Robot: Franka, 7 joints.
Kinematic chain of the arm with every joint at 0, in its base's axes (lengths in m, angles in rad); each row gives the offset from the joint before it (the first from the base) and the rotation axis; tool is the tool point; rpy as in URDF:
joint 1: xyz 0 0 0.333 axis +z
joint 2: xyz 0 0 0 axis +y
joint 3: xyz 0 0 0.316 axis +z
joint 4: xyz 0.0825 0 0 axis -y
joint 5: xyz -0.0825 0 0.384 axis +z
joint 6: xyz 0 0 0 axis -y
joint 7: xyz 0.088 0 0 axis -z
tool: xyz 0 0 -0.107 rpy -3.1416 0 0
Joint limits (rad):
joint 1: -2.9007..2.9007
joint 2: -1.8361..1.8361
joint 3: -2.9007..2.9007
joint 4: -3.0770..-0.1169
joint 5: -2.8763..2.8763
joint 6: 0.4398..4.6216
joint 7: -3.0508..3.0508
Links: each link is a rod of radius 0.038 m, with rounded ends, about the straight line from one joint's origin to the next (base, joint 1, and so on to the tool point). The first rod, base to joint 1, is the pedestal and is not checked.
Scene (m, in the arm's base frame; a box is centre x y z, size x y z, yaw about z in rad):
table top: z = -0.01
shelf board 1: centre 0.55 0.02 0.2 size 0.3 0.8 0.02 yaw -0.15
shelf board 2: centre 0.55 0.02 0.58 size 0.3 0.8 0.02 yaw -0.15
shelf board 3: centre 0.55 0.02 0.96 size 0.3 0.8 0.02 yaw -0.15
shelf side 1: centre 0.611 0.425 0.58 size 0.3 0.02 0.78 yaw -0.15
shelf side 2: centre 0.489 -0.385 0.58 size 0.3 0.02 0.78 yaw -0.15
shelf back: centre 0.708 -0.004 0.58 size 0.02 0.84 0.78 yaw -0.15
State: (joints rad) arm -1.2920 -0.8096 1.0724 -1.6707 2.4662 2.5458 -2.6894
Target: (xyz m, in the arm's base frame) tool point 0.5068 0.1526 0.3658
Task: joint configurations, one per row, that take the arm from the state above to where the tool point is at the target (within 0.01 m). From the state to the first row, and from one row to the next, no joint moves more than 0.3 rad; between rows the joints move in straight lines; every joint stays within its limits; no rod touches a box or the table.
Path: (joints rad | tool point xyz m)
1: -1.1157 -1.0275 0.9204 -1.8435 2.4727 2.6786 -2.6894 | 0.4154 0.2074 0.7761
2: -0.9394 -1.2455 0.7684 -2.0162 2.4793 2.8115 -2.6894 | 0.3050 0.2119 0.7807
3: -0.7972 -1.2184 0.9934 -2.2399 2.5021 2.9217 -2.6894 | 0.3417 0.2215 0.6280
4: -0.6551 -1.1913 1.2184 -2.4636 2.5249 3.0318 -2.6894 | 0.3249 0.2192 0.4810
5: -0.5129 -1.1642 1.4435 -2.6873 2.5477 3.1420 -2.6894 | 0.2732 0.1879 0.3658
6: -0.7817 -1.0550 1.4866 -2.5441 2.5291 2.9559 -2.6894 | 0.3495 0.1960 0.3523
7: -1.0504 -0.9457 1.5297 -2.4010 2.5105 2.7698 -2.6894 | 0.4288 0.1854 0.3502
8: -1.3192 -0.8365 1.5728 -2.2578 2.4920 2.5837 -2.6894 | 0.5068 0.1526 0.3658

